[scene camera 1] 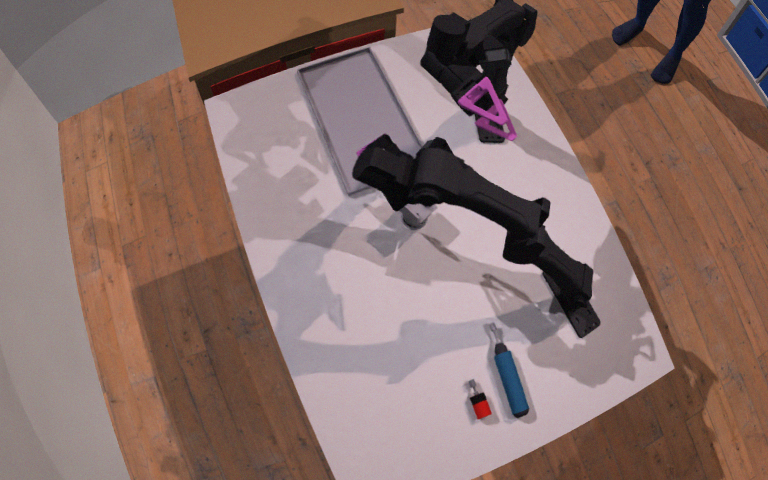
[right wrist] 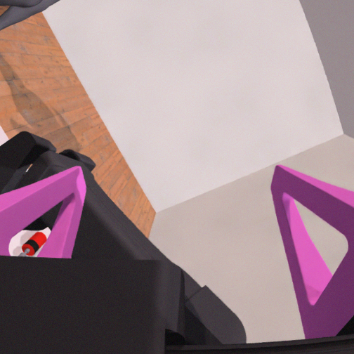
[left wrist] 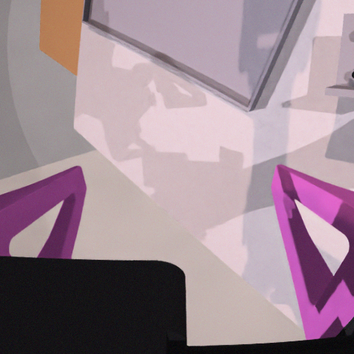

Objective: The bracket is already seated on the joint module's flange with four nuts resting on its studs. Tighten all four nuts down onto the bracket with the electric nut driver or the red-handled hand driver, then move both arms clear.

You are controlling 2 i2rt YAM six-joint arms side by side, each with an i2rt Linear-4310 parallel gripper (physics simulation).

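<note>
The blue electric nut driver and the red-handled hand driver lie side by side on the white table near its lower edge in scene camera 1. The grey joint module stands mid-table, partly hidden under the left arm; a grey bracket-like part shows at the left wrist view's right edge. The nuts cannot be made out. My left gripper is open and empty above the table; its arm mostly hides it in scene camera 1. My right gripper is open and empty, near its folded arm.
A shallow grey tray lies above the module in the picture, partly under the left arm. The left arm stretches across the table. A wooden cabinet stands at the top edge. A person's legs show on the floor.
</note>
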